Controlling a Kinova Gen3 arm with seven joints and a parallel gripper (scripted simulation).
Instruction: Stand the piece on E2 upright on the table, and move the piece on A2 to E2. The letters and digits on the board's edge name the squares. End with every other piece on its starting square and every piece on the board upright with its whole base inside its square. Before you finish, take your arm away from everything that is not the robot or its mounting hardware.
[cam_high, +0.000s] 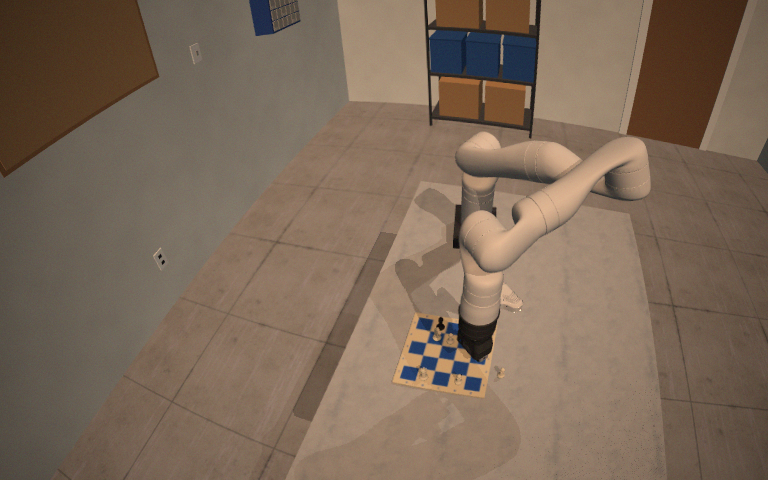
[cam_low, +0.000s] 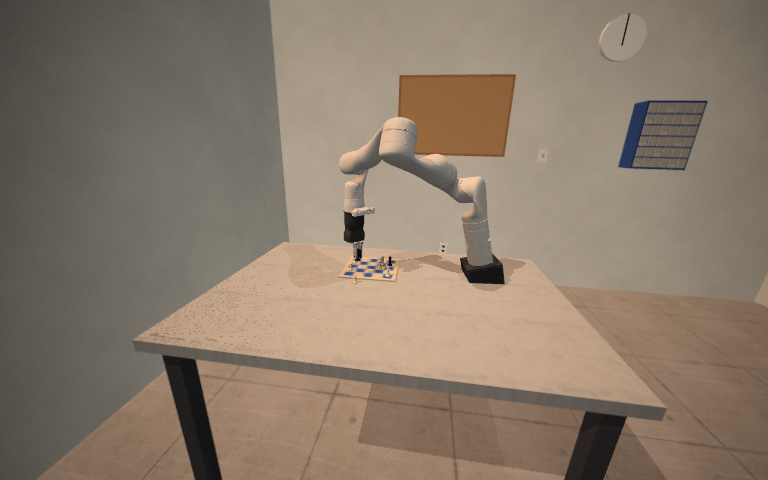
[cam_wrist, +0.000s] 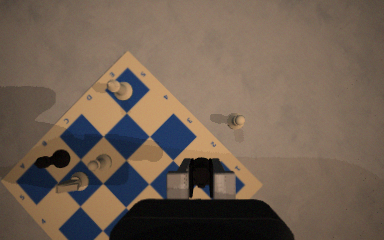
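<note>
The chessboard lies 3 cm behind my hand, 8 cm to the right of it and 9 cm below it.
</note>
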